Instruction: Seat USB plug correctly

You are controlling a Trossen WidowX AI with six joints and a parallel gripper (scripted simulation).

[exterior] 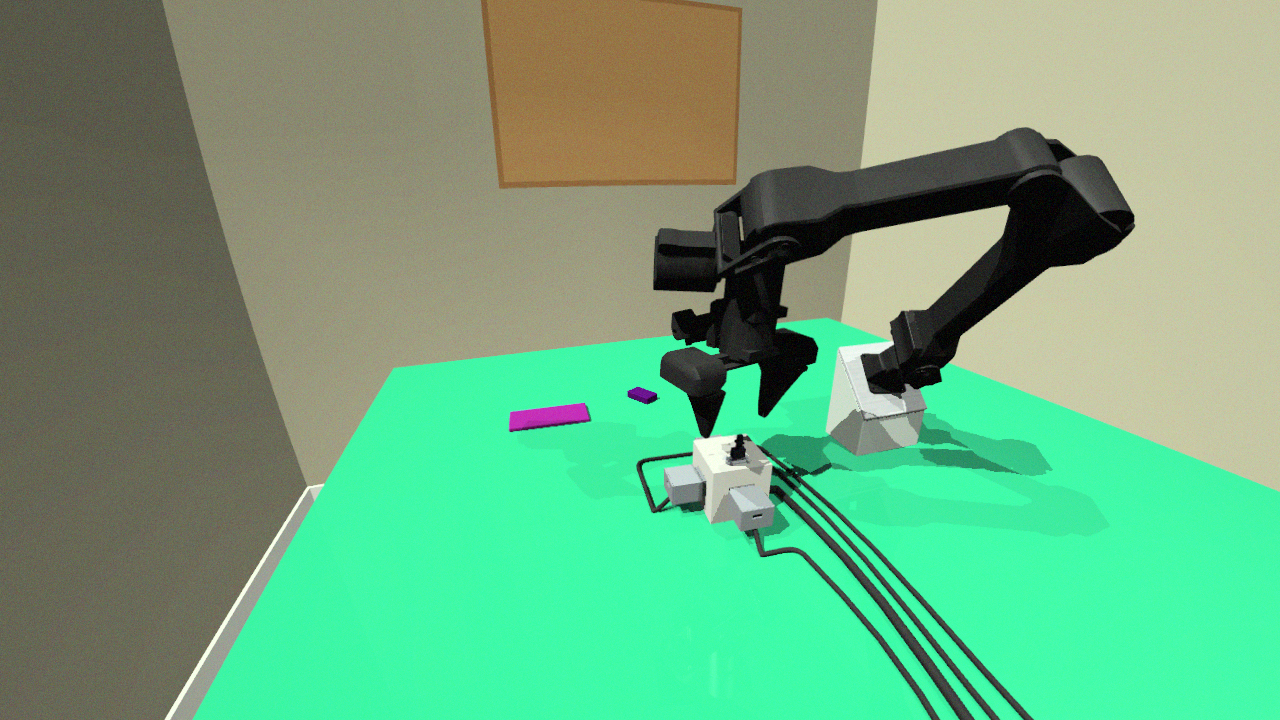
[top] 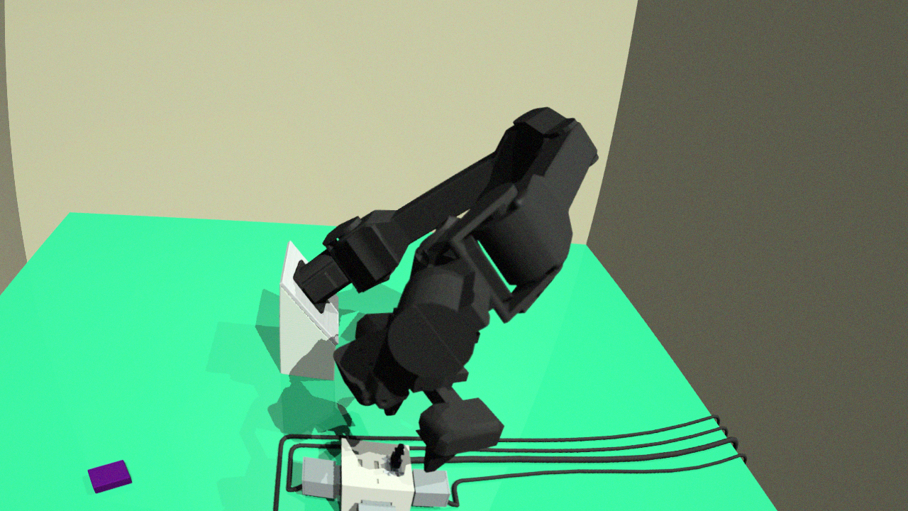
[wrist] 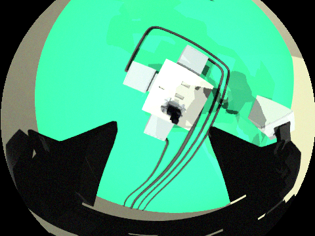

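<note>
Now: gripper tip 4 cm above the dark USB plug, 1 cm to the left of it and 1 cm past it. Round my gripper tip: flat magenta slab: 31 cm to the right, 24 cm ahead, 13 cm below; then USB socket: 6 cm below, 1 cm to the right, 1 cm behind; then purple block: 36 cm to the right, 12 cm below, 5 cm ahead.
</note>
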